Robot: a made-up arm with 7 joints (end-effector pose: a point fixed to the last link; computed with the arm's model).
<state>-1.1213 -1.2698 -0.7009 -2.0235 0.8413 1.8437 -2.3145</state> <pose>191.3 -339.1 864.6 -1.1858 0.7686 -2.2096</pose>
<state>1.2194 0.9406 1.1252 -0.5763 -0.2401 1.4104 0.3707</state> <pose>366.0 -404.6 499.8 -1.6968 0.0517 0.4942</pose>
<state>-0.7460 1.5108 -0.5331 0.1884 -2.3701 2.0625 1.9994</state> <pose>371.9 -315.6 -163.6 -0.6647 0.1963 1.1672</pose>
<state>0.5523 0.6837 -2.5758 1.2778 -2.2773 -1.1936 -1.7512</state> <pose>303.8 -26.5 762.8 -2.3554 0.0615 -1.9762</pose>
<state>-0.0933 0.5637 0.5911 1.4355 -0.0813 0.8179 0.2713</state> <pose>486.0 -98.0 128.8 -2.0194 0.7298 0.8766</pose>
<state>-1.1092 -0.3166 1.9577 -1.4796 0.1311 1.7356 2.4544</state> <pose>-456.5 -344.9 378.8 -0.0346 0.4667 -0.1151</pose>
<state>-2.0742 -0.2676 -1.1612 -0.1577 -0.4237 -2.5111 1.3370</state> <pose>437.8 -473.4 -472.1 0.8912 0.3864 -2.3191</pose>
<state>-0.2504 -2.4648 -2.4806 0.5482 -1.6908 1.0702 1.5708</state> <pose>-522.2 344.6 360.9 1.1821 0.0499 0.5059</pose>
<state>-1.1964 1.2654 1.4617 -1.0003 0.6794 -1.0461 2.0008</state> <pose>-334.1 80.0 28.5 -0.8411 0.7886 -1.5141</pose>
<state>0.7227 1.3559 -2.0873 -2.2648 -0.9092 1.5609 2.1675</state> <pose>-403.9 355.6 982.2 -2.1674 -0.2202 -1.1644</pose>
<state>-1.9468 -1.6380 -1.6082 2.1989 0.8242 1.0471 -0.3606</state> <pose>806.2 -419.8 270.0 1.3000 -0.0903 -0.2255</pose>
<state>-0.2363 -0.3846 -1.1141 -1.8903 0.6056 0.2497 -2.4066</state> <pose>266.3 -653.0 735.1 0.1259 0.7389 1.2885</pose>
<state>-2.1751 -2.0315 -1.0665 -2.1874 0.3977 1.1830 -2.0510</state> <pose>786.0 -101.7 484.4 -2.0832 0.2292 -2.2426</pose>
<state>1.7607 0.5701 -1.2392 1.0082 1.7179 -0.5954 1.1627</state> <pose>-207.8 387.7 961.9 -2.3637 0.4557 1.9746</pose>
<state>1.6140 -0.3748 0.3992 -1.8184 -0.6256 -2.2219 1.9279</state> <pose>358.4 -305.5 461.9 -2.0944 0.4907 1.6058</pose>
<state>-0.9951 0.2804 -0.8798 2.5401 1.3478 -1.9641 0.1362</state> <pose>286.0 -615.5 -340.9 -0.9515 0.7631 -0.9985</pose>
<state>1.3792 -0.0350 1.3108 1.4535 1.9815 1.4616 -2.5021</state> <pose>-323.1 -80.9 -428.6 -3.0058 -0.5717 -0.1759</pose>
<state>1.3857 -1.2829 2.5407 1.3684 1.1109 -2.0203 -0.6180</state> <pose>-749.3 304.3 -114.0 2.3014 -0.4609 2.5158</pose>
